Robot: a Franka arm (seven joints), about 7 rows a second.
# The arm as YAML. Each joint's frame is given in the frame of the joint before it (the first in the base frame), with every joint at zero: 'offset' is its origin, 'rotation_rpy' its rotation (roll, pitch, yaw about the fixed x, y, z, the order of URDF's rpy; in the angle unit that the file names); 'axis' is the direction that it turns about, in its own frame. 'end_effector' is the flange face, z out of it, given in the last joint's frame.
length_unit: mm
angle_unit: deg
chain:
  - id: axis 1
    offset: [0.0, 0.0, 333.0]
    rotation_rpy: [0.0, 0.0, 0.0]
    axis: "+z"
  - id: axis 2
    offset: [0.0, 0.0, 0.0]
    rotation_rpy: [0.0, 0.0, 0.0]
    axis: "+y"
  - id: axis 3
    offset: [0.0, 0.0, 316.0]
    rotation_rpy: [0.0, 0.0, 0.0]
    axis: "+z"
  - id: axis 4
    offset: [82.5, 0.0, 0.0]
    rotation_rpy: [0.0, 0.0, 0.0]
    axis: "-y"
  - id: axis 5
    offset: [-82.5, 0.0, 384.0]
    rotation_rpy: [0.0, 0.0, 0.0]
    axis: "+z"
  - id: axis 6
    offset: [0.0, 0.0, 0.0]
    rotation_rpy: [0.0, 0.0, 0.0]
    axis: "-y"
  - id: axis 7
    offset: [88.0, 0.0, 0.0]
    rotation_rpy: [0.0, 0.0, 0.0]
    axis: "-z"
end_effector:
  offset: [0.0, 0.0, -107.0]
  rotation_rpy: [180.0, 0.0, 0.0]
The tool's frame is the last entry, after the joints.
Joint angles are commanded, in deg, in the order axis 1, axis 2, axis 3, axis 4, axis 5, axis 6, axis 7. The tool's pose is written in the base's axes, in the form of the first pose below.
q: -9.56, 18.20, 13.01, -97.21, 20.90, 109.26, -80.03
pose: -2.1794 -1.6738 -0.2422 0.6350 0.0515 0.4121
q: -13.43, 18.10, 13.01, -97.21, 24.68, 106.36, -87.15
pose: -2.0903 -1.6779 -0.3011 0.6321 0.0155 0.4121
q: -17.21, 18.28, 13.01, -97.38, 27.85, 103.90, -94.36
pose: -2.0047 -1.6914 -0.3679 0.6278 -0.0196 0.4086
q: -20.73, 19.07, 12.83, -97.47, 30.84, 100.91, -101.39
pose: -1.9119 -1.6966 -0.4309 0.6217 -0.0528 0.3993
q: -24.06, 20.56, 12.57, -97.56, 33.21, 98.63, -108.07
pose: -1.8316 -1.6978 -0.4962 0.6156 -0.0858 0.3834
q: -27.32, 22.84, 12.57, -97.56, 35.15, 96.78, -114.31
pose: -1.7565 -1.6911 -0.5613 0.6093 -0.1163 0.3607
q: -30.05, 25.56, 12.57, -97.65, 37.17, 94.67, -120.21
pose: -1.6727 -1.6734 -0.6266 0.6015 -0.1396 0.3335
